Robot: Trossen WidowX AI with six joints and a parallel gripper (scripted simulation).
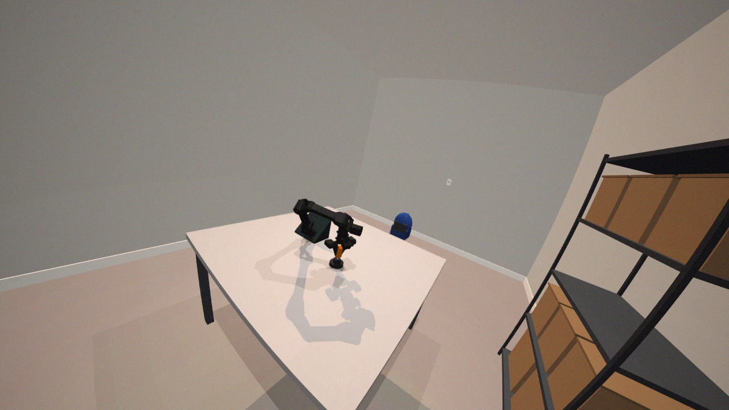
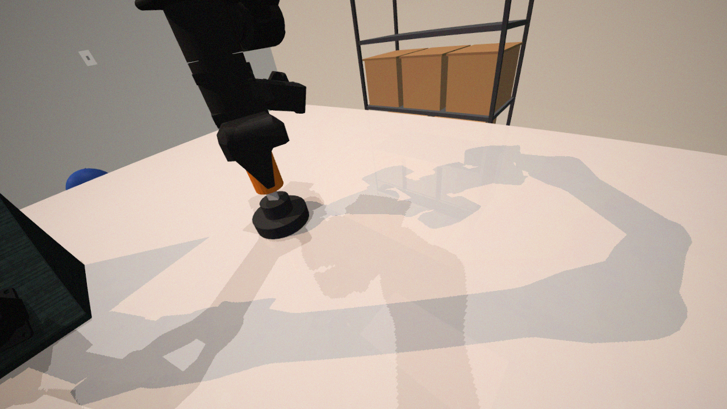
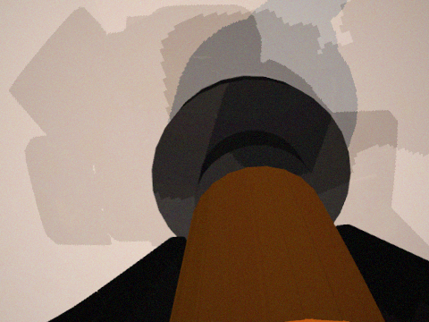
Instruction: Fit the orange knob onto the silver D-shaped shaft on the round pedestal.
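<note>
My gripper tip is 40 mm above the round black pedestal. Round my gripper tip: orange knob (30 mm above).
</note>
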